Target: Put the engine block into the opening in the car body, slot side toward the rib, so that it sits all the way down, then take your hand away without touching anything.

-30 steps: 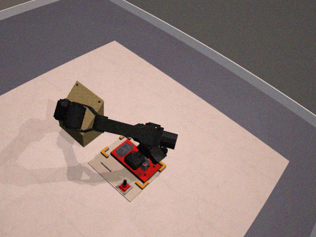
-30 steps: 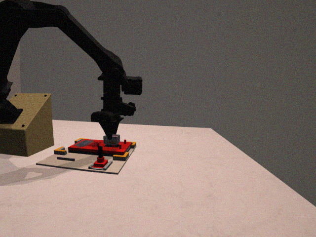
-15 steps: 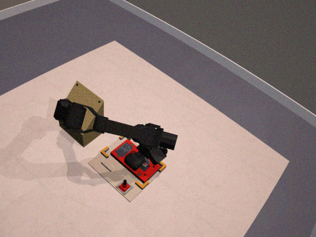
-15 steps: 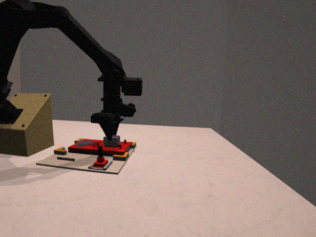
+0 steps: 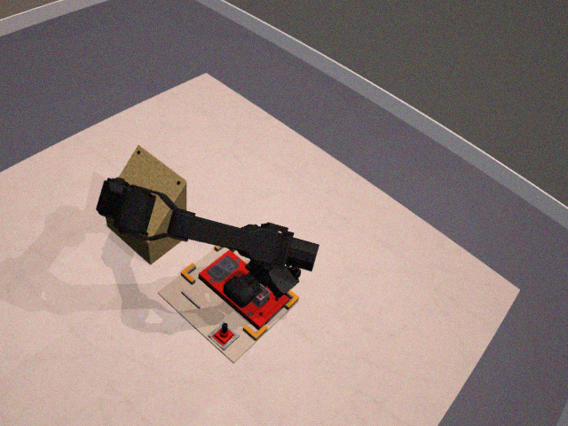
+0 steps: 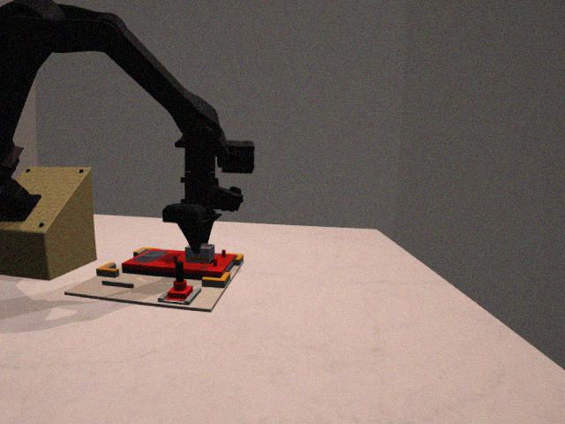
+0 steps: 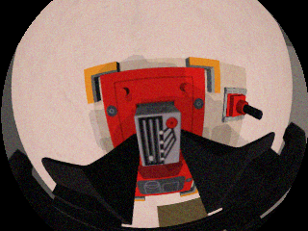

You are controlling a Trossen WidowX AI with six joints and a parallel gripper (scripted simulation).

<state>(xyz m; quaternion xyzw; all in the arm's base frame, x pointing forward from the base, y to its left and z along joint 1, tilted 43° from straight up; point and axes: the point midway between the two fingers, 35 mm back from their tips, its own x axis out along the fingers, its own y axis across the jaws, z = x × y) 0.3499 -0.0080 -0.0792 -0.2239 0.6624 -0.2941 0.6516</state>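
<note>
My gripper tip is 12 cm to the left of the black peg and 1 cm above it. From my gripper tip the other things lie so: grey engine block: 1 cm below.
</note>
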